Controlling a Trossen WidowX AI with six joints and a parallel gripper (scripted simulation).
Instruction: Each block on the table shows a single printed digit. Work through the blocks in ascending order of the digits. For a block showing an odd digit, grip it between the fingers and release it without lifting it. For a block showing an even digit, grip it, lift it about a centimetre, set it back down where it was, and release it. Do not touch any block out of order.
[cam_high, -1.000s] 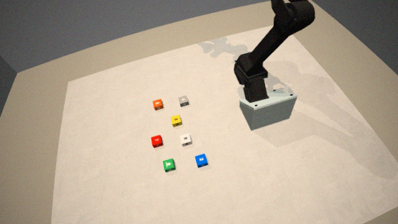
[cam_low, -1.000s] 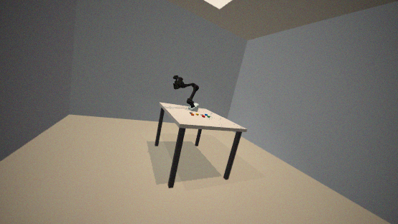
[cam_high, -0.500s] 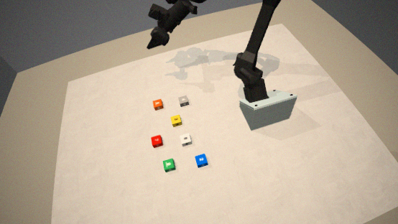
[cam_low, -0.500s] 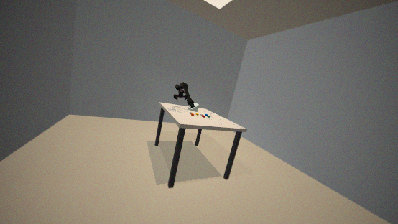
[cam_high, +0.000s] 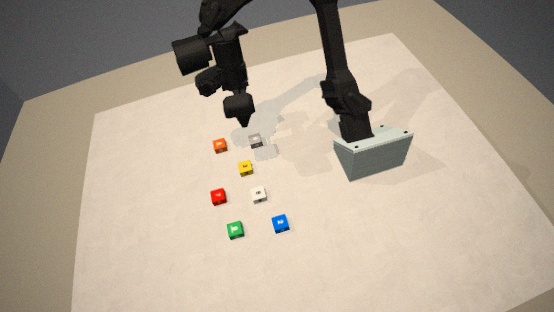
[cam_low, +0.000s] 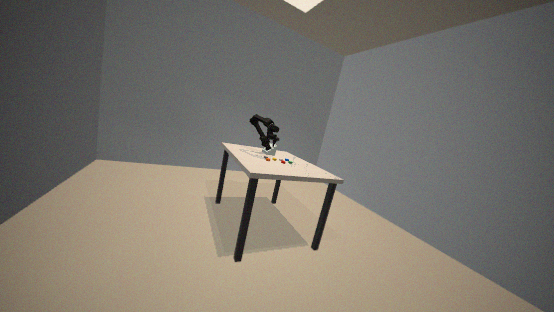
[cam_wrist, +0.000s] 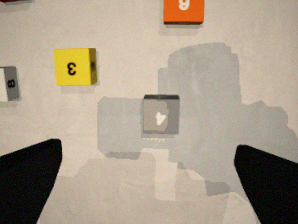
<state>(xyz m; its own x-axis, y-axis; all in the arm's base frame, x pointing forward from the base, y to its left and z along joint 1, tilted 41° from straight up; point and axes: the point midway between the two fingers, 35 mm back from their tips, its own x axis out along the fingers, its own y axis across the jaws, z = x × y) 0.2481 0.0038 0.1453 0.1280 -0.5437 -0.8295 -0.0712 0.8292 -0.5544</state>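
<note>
The blue block lies 4 cm behind my gripper tip, 24 cm to the left of it and 11 cm below it. The rest, counted from my gripper tip: grey block 1 cm behind, 11 cm below; then orange block 9 cm ahead, 1 cm to the right, 11 cm below; then yellow block 2 cm ahead, 8 cm to the left, 11 cm below.
</note>
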